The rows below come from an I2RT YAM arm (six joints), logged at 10 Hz.
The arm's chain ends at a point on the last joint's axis. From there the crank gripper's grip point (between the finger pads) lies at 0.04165 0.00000 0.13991 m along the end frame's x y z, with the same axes.
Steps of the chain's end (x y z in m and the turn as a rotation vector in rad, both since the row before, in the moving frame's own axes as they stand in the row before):
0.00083 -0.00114 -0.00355 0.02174 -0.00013 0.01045
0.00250 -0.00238 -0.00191 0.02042 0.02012 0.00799
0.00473 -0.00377 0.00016 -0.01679 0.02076 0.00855
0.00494 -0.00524 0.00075 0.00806 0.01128 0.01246
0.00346 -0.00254 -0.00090 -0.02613 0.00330 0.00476
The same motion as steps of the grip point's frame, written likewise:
0.00083 -0.00375 -0.00357 0.02174 -0.00013 0.01045
0.00532 -0.00488 -0.00280 0.02042 0.02012 0.00799
0.00761 -0.00106 -0.00076 -0.01679 0.02076 0.00855
0.00652 -0.00584 0.00027 0.00806 0.01128 0.01246
0.00391 0.00131 -0.00109 -0.02613 0.00330 0.00476

